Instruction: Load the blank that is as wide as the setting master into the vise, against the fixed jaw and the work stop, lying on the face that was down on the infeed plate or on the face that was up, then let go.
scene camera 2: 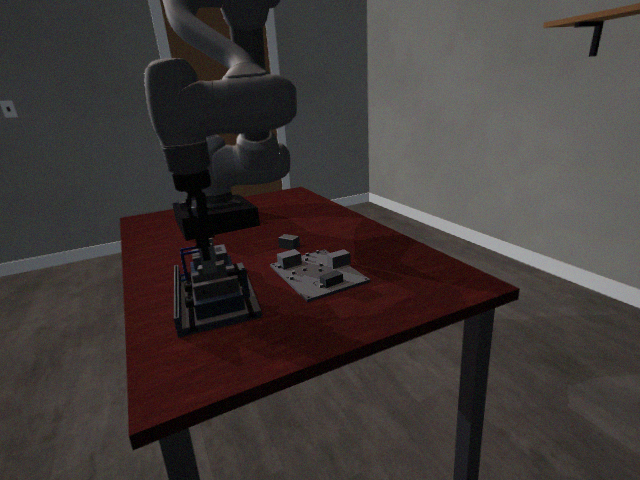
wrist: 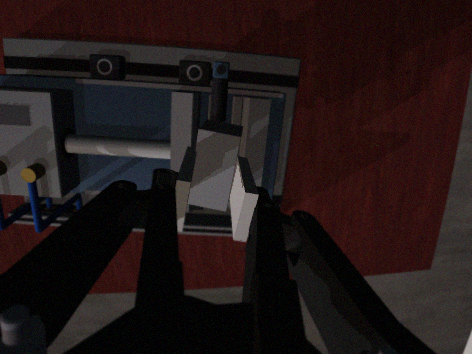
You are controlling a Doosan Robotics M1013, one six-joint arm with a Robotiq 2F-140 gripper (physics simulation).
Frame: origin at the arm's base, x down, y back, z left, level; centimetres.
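Seen in the pictures: gripper, fingertip midpoint: (scene camera 2: pixel 210 269) (wrist: pixel 213 170); arm's base at its link origin: (scene camera 2: pixel 213 205).
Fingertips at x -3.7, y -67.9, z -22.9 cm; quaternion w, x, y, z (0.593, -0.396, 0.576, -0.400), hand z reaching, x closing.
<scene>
Pixels of each thing's top centre, then the offset from my fingertips to it. Level surfaces: height alone.
- grey rectangular blank at its top centre: (wrist: pixel 215 172) (scene camera 2: pixel 211 263) dx -1.5, dy -0.2, dz +0.3 cm
- work stop at its top centre: (wrist: pixel 219 100) dx +1.7, dy -1.3, dz +5.0 cm
- vise at its top centre: (wrist: pixel 128 159) (scene camera 2: pixel 209 263) dx +1.4, dy +6.7, dz +1.7 cm
- infeed plate at its top centre: (scene camera 2: pixel 317 271) dx +10.5, dy +1.1, dz +29.8 cm
- grey block at its top centre: (scene camera 2: pixel 288 236) dx +7.8, dy +24.6, dz +33.6 cm
- red table at its surface level: dx +11.4 cm
My gripper (scene camera 2: pixel 206 253) (wrist: pixel 213 170) is shut on a grey rectangular blank (wrist: pixel 216 159), with a light pad on each side. The blank is over the gap between the vise's jaws, slightly turned relative to them. In the wrist view, the screw-side jaw (wrist: pixel 182 117) is left of it and the fixed jaw (wrist: pixel 257 135) right. The dark rod of the work stop (wrist: pixel 219 100) points at the blank's far end; contact and exact height cannot be told. The vise (scene camera 2: pixel 219 304) stands at the table's left. Which loose block is the setting master cannot be told.
The infeed plate (scene camera 2: pixel 306 281) lies right of the vise, with blocks (scene camera 2: pixel 288 258) (scene camera 2: pixel 338 258) (scene camera 2: pixel 331 279) and small pegs on it. Another grey block (scene camera 2: pixel 288 241) sits on the red table (scene camera 2: pixel 330 330) behind the plate. Blue handles (wrist: pixel 34 205) stick out beside the vise.
</scene>
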